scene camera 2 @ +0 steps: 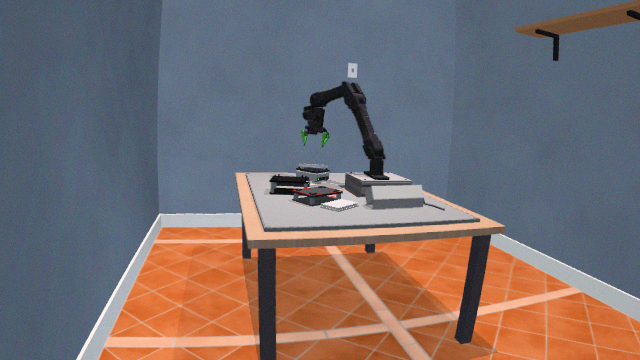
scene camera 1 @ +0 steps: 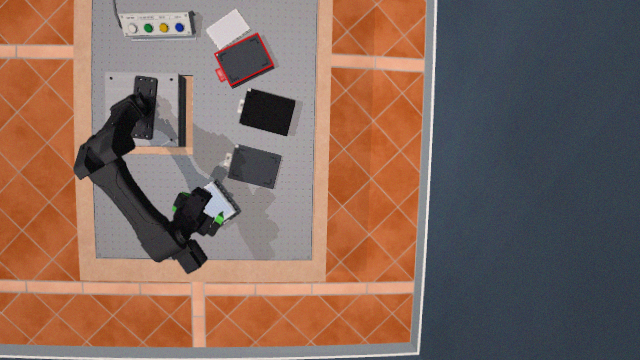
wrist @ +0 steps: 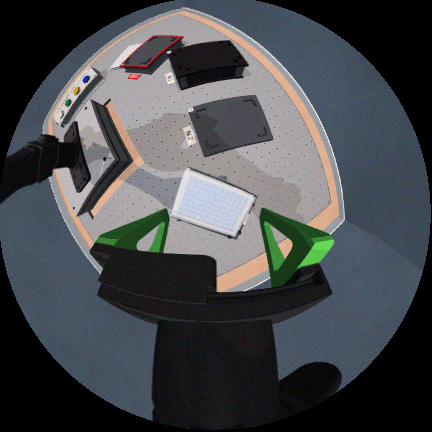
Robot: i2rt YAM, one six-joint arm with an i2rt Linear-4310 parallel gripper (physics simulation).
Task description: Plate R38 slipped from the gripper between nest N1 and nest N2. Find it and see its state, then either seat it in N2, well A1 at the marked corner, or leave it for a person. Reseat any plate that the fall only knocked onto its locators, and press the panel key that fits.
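Frame: origin at the arm's base, x up, y ahead, z left, level; millimetres.
Seen in the pictures: gripper, fingertip midpoint: (scene camera 2: 312, 146) (scene camera 1: 208, 204) (wrist: 213, 212); arm's base, link origin: (scene camera 2: 375, 176) (scene camera 1: 144, 108) (wrist: 75, 154).
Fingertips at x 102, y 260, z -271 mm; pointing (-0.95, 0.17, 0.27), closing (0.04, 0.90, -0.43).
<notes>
Offsets run from my fingertips to a thing's top centre. "pt": to the spot under its first point.
My gripper (scene camera 1: 200, 210) (scene camera 2: 314, 145) (wrist: 213, 212) is open and empty, pointing down high above a plate with pale blue wells @(dz -16, dx -83, dy -7 mm) (scene camera 1: 219, 201) (scene camera 2: 312, 166) (wrist: 214, 202). That plate lies on a grey device @(pt dz +37, dx -146, dy +6 mm) (scene camera 2: 311, 176). Nest N2 @(dz +120, dx -147, dy +108 mm) (scene camera 1: 255, 166) (wrist: 231, 125) is dark grey, with corner locators and no plate on top. Nest N1 @(dz +310, dx -102, dy +135 mm) (scene camera 1: 267, 112) (scene camera 2: 289, 179) (wrist: 209, 56) is black and taller, also bare on top. A white plate-like piece @(dz +576, dx -157, dy -34 mm) (scene camera 1: 228, 28) (scene camera 2: 339, 205) (wrist: 125, 56) lies flat on the mat beside the red-edged nest @(dz +475, dx -125, dy +37 mm) (scene camera 1: 244, 60) (scene camera 2: 317, 191) (wrist: 152, 51). No plate label is readable.
The key panel @(dz +555, dx -87, dy -255 mm) (scene camera 1: 157, 34) (scene camera 2: 395, 196) (wrist: 81, 85) has white, green, yellow and blue keys and a trailing cable. The arm's base block (scene camera 1: 117, 85) (scene camera 2: 360, 187) stands beside the nests. A wall shelf (scene camera 2: 575, 22) is at the upper right in scene camera 2.
</notes>
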